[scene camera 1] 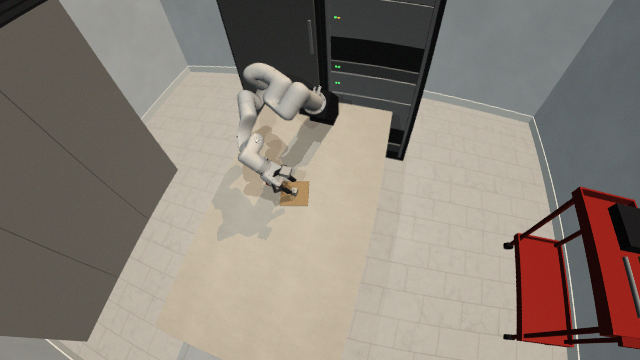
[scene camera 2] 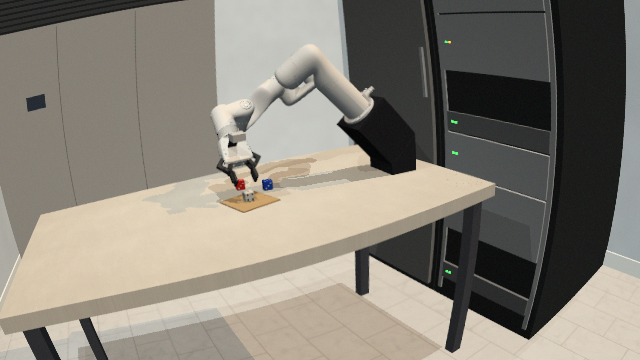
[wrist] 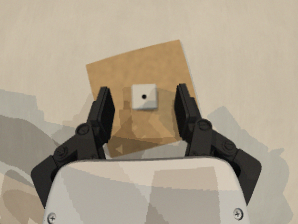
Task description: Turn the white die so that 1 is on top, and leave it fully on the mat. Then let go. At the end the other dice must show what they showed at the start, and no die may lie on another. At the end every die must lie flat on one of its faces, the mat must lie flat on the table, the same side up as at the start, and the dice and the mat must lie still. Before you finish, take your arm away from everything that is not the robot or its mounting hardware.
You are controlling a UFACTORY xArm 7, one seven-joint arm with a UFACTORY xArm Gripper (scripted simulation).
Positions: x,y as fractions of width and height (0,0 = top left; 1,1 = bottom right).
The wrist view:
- my gripper: 0.48,0.43
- brown mat: 0.55,0.29
